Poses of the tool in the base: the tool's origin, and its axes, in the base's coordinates. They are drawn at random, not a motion.
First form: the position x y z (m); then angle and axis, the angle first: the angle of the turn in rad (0 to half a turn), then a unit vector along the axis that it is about.
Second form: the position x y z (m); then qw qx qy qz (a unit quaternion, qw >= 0). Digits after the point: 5 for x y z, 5 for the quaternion.
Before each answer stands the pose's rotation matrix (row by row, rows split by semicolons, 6 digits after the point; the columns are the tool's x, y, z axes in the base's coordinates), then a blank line. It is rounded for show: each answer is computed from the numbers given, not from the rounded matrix.
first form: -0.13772 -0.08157 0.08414 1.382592 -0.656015 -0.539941 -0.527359
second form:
0.536934 0.805986 -0.249178; -0.230108 0.424087 0.875900; 0.811636 -0.412962 0.413170

-0.13772 -0.08157 0.08414 0.77042 -0.41823 -0.34423 -0.33621
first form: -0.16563 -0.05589 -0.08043 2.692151 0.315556 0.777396 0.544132
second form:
-0.711427 0.229857 0.664106; 0.702667 0.247982 0.666906; -0.011393 0.941101 -0.337934

-0.16563 -0.05589 -0.08043 0.22283 0.30762 0.75785 0.53045
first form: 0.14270 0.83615 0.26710 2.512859 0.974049 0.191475 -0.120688
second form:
0.907340 0.408326 -0.100022; 0.266368 -0.742458 -0.614657; -0.325243 0.531060 -0.782427

0.14270 0.83615 0.26710 0.30921 0.92631 0.18209 -0.11477
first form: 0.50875 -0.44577 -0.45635 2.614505 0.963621 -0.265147 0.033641
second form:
0.866826 -0.493247 -0.072939; -0.459403 -0.733212 -0.501348; 0.193808 0.468090 -0.862166

0.50875 -0.44577 -0.45635 0.26050 0.93035 -0.25599 0.03248
